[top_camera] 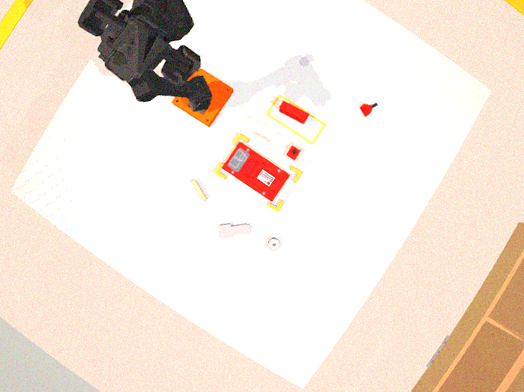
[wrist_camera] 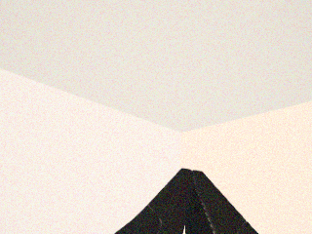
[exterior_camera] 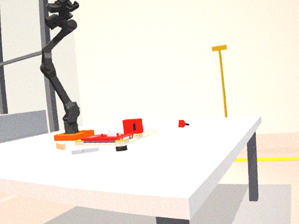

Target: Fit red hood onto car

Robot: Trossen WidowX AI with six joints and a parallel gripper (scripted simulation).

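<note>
Now: gripper tip 190 mm short of the red hood, 220 mm to the right of it and 700 mm above it. Also, from my gripper tip: grey engine block 210 mm ahead, 710 mm below; then white block 190 mm ahead, 210 mm to the right, 730 mm below; then tan bar 30 mm ahead, 150 mm to the right, 730 mm below.
</note>
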